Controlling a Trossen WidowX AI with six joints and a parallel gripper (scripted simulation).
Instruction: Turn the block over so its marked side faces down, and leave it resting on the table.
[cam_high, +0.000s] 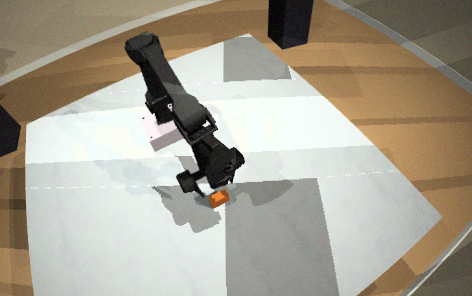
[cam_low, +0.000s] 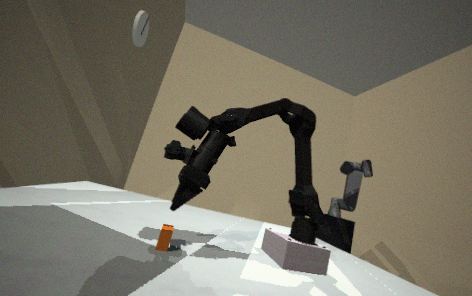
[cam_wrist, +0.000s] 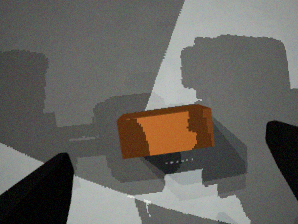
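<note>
Now: gripper tip 10 mm past the orange block and 70 mm above it.
</note>
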